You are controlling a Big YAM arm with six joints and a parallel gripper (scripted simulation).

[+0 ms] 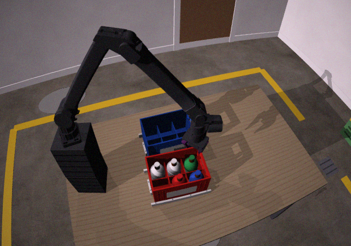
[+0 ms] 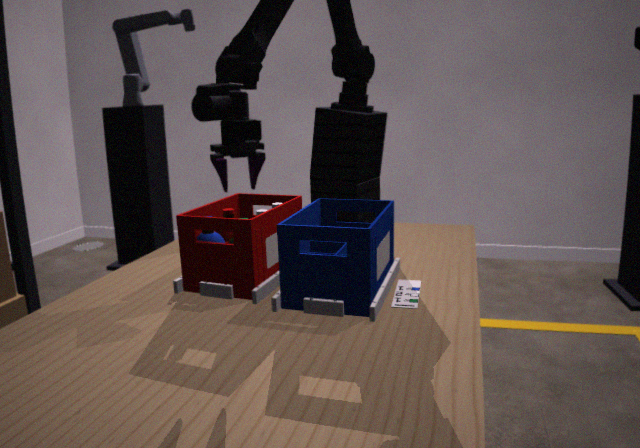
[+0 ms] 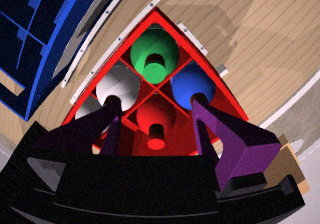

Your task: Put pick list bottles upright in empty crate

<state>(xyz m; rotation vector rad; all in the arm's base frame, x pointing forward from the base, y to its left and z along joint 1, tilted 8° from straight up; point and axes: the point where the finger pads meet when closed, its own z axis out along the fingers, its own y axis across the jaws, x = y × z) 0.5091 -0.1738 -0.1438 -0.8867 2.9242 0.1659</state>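
My gripper is now 15 cm above the green bottle. The rest, counted from my hand: blue bottle 15 cm below, 9 cm to the right, 2 cm behind; then red crate 15 cm below, 10 cm behind, 3 cm to the right; then red bottle 15 cm below, 10 cm behind, 7 cm to the right.
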